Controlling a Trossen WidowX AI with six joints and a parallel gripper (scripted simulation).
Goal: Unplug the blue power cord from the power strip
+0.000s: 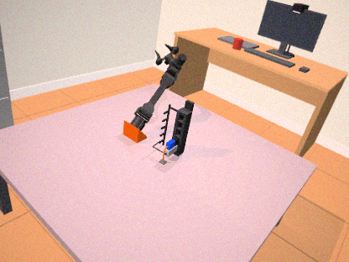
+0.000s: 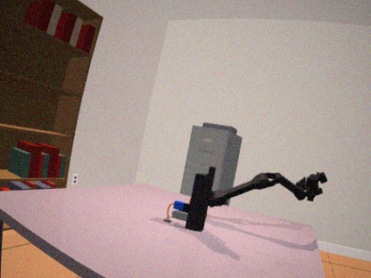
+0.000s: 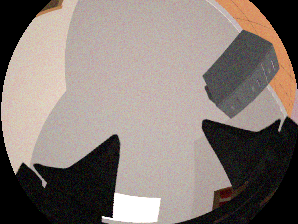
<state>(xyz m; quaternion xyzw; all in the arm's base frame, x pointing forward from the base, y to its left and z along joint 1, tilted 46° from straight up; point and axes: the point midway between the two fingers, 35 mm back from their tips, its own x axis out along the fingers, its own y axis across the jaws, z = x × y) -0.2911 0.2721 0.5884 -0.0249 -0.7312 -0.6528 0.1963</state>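
My gripper tip is 540 mm short of the blue plug, 630 mm to the left of it and 230 mm above it.
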